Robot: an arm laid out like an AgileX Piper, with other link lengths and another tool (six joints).
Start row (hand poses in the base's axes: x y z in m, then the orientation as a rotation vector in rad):
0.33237 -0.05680 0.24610 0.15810 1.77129 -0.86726
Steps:
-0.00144 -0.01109 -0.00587 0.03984 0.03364 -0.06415
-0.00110 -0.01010 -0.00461 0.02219 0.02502 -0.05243
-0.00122 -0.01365 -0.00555 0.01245 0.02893 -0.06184
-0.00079 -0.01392 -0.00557 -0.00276 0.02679 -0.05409
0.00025 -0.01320 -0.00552 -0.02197 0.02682 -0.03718
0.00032 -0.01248 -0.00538 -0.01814 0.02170 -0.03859
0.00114 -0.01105 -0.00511 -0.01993 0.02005 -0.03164
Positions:
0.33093 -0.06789 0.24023 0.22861 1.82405 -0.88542
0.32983 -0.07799 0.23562 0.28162 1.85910 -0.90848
0.32861 -0.09164 0.23007 0.33684 1.89212 -0.94781
0.32782 -0.10556 0.22450 0.37703 1.91421 -0.99532
0.32807 -0.11876 0.21898 0.38962 1.92493 -1.04977
0.32839 -0.13124 0.21360 0.40814 1.93261 -1.09991
0.32953 -0.14229 0.20849 0.41951 1.93712 -1.14678

